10 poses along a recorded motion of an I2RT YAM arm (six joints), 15 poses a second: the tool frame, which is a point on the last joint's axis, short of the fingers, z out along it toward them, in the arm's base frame.
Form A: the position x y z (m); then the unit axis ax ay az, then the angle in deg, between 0 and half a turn.
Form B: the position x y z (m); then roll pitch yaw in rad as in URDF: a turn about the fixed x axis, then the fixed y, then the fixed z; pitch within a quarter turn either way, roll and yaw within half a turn. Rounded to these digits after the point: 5 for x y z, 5 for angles.
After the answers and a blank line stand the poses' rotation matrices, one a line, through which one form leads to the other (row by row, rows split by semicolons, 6 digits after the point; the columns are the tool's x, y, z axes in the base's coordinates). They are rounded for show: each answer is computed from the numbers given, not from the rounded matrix.
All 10 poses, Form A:
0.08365, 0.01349, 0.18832, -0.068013, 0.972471, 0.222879, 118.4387
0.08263, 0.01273, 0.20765, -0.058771, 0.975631, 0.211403, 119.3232
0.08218, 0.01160, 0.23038, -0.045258, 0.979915, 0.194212, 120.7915
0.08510, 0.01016, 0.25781, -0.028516, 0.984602, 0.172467, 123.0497
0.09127, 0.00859, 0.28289, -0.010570, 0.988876, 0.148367, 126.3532
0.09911, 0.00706, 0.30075, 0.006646, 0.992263, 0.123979, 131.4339
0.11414, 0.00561, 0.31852, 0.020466, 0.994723, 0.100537, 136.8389
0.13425, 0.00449, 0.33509, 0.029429, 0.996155, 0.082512, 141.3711
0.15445, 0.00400, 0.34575, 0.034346, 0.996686, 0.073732, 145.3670
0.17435, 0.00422, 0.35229, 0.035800, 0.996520, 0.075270, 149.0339
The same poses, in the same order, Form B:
0.08365, 0.01349, 0.18832, 2.56823, 1.07062, 2.93506
0.08263, 0.01273, 0.20765, 2.59749, 1.05345, 2.94027
0.08218, 0.01160, 0.23038, 2.64100, 1.02569, 2.94794
0.08510, 0.01016, 0.25781, 2.69602, 0.98431, 2.95775
0.09127, 0.00859, 0.28289, 2.75786, 0.92549, 2.96975
0.09911, 0.00706, 0.30075, 2.82361, 0.83687, 2.98583
0.11414, 0.00561, 0.31852, 2.88480, 0.74352, 2.99986
0.13425, 0.00449, 0.33509, 2.93053, 0.66562, 3.00933
0.15445, 0.00400, 0.34575, 2.95499, 0.59658, 3.01517
0.17435, 0.00422, 0.35229, 2.95745, 0.53255, 3.01942

-0.469390 -0.293621 0.832742; 0.098345 0.919840 0.379766; -0.877497 0.260155 -0.402887
-0.484590 -0.269736 0.832115; 0.098896 0.928276 0.358500; -0.869133 0.256019 -0.423157
-0.508819 -0.233887 0.828493; 0.099783 0.939876 0.326613; -0.855071 0.248856 -0.454889
-0.544110 -0.187951 0.817691; 0.101172 0.952777 0.286323; -0.832892 0.238519 -0.499400
-0.592583 -0.136140 0.793921; 0.102843 0.964761 0.242197; -0.798917 0.225172 -0.557700
-0.661682 -0.081991 0.745288; 0.103908 0.974384 0.199446; -0.742550 0.209411 -0.636213
-0.728709 -0.033565 0.684001; 0.103980 0.981795 0.158955; -0.676884 0.186954 -0.711953
-0.779663 0.000708 0.626199; 0.103728 0.986330 0.128034; -0.617548 0.164778 -0.769079
-0.820659 0.020496 0.571051; 0.104302 0.987940 0.114435; -0.561819 0.153474 -0.812900
-0.855091 0.027537 0.517746; 0.104995 0.987096 0.120905; -0.507735 0.157746 -0.846948

